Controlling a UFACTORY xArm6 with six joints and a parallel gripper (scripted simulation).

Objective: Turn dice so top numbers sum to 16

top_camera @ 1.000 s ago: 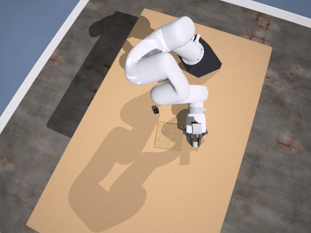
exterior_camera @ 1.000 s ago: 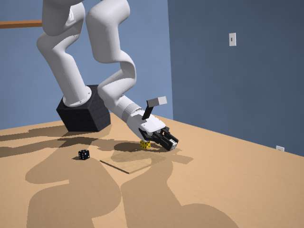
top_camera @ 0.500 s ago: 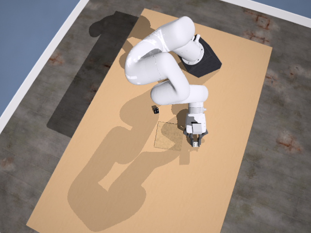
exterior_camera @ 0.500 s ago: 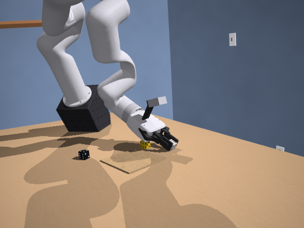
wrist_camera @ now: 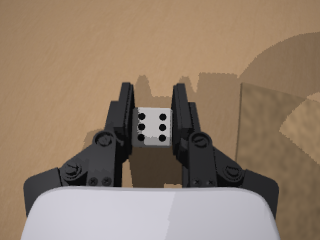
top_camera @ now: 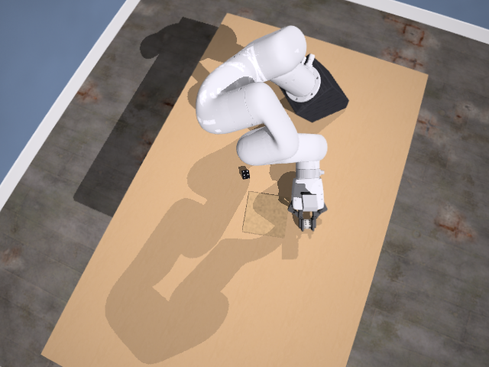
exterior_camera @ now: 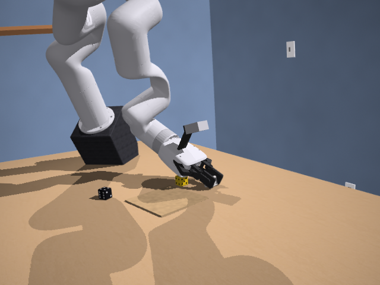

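The white die is 1 cm below my hand. Also, from my hand: tan mat (14 cm to the right, 2 cm below, 1 cm ahead); yellow die (7 cm behind, 5 cm to the right, 1 cm below); black die (25 cm to the right, 9 cm behind, 1 cm below).
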